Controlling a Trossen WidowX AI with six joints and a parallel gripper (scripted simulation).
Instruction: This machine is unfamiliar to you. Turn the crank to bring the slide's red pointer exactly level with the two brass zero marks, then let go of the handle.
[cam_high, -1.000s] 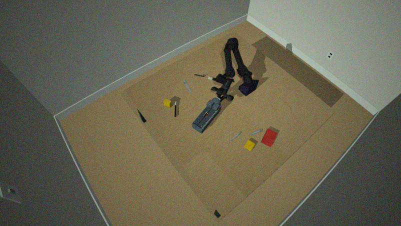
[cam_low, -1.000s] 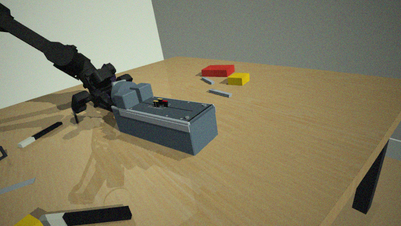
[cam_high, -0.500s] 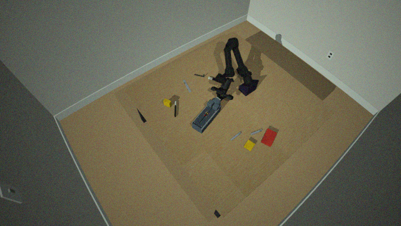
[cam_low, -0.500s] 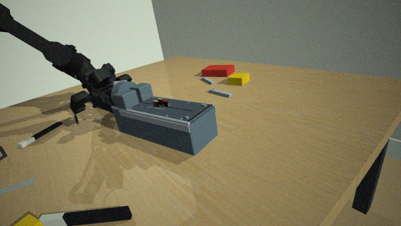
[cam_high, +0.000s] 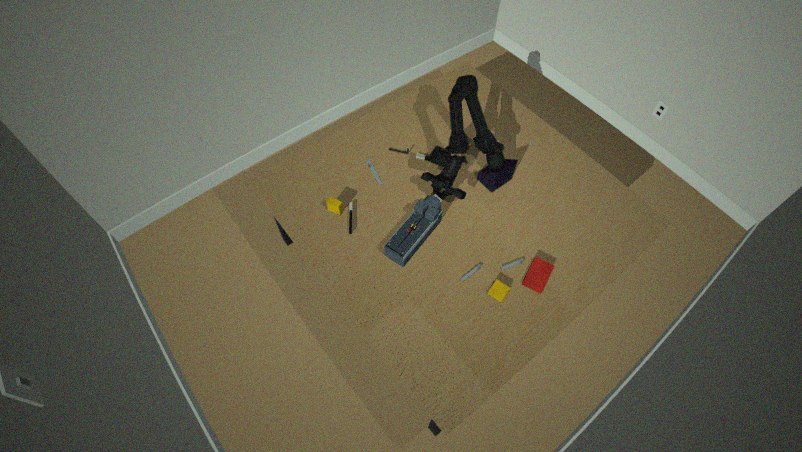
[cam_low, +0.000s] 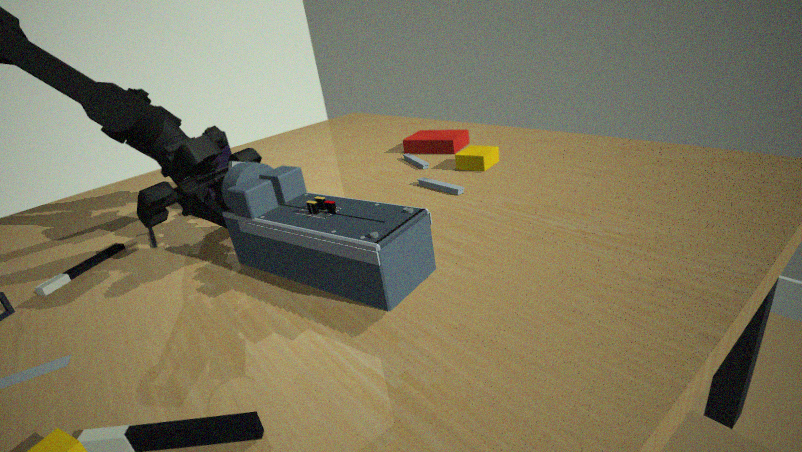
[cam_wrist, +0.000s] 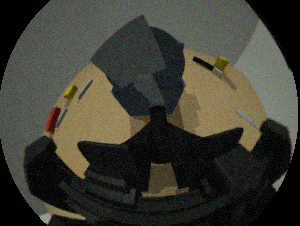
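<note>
The red pointer is 17 cm ahead of my gripper tip, 8 cm to the left of it and 5 cm above it. Round my gripper tip: red block: 46 cm to the left, 17 cm behind, 2 cm below; then dark crank handle: 3 cm above, 2 cm behind, 1 cm to the right; then grey bar: 30 cm to the right, 12 cm ahead, 3 cm below.
</note>
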